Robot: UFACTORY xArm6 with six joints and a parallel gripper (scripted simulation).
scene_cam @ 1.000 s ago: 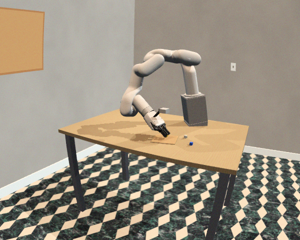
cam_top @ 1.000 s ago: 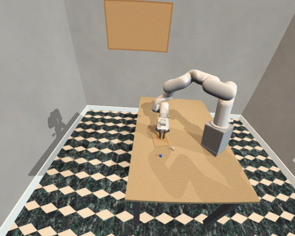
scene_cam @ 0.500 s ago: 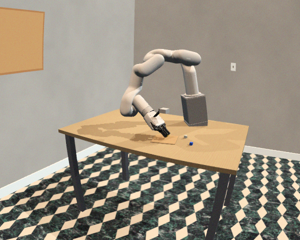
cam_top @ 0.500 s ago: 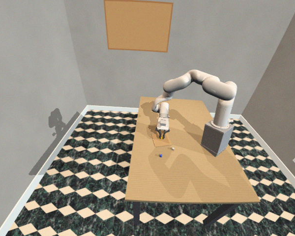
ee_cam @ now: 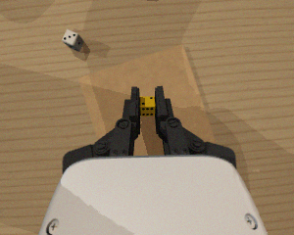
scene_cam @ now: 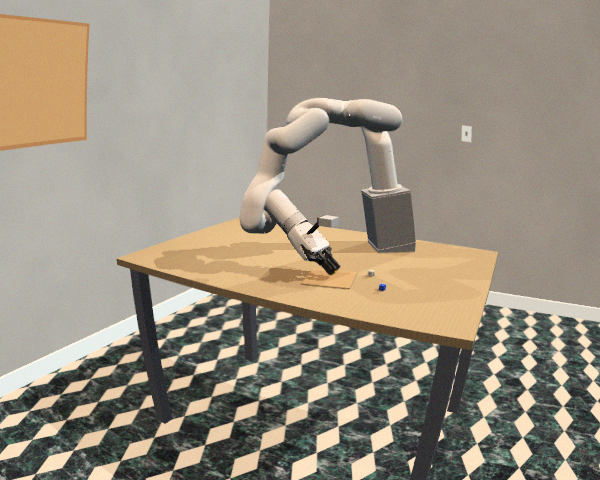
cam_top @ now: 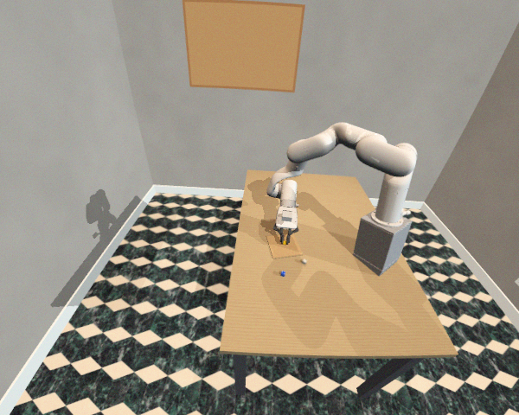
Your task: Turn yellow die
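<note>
Now: hand 4 cm above the tan mat. Round my hand: yellow die (1 cm to the left, 1 cm below); white die (7 cm behind, 11 cm to the left, 3 cm below); blue die (4 cm ahead, 16 cm to the left, 3 cm below).
</note>
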